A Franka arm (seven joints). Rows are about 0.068 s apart.
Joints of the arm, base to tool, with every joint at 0 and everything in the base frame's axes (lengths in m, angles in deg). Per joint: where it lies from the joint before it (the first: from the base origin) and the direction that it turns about. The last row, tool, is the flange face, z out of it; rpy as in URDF.
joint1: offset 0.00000 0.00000 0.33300 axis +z
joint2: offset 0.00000 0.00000 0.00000 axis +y
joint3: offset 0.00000 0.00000 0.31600 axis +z
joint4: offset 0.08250 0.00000 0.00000 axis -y
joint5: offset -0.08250 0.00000 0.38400 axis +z
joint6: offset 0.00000 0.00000 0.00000 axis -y
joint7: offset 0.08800 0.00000 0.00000 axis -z
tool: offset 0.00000 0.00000 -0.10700 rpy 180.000 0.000 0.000
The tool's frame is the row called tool.
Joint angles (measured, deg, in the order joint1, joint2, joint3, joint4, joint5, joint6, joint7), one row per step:
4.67, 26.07, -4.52, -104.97, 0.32, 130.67, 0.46
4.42, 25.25, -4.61, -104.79, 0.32, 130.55, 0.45
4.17, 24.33, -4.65, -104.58, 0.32, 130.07, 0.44
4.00, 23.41, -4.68, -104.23, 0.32, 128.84, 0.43
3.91, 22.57, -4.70, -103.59, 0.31, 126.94, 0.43
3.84, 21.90, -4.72, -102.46, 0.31, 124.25, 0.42
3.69, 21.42, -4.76, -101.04, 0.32, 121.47, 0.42
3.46, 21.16, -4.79, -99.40, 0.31, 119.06, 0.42
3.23, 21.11, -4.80, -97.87, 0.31, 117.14, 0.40
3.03, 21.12, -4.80, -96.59, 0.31, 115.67, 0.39
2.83, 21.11, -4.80, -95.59, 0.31, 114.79, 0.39
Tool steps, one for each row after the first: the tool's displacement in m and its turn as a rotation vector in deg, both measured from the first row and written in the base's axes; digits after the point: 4 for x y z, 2 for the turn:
0.0013, -0.0037, 0.0104, 0.03, -0.88, -0.32
0.0020, -0.0068, 0.0216, 0.08, -1.53, -0.60
0.0018, -0.0090, 0.0327, 0.14, -1.57, -0.81
0.0015, -0.0101, 0.0442, 0.19, -1.15, -0.95
0.0016, -0.0109, 0.0564, 0.24, -0.25, -1.07
0.0024, -0.0128, 0.0689, 0.28, 0.62, -1.29
0.0045, -0.0154, 0.0812, 0.29, 1.13, -1.56
0.0069, -0.0179, 0.0912, 0.30, 1.47, -1.78
0.0089, -0.0200, 0.0993, 0.31, 1.67, -1.97
0.0109, -0.0221, 0.1062, 0.31, 1.54, -2.16

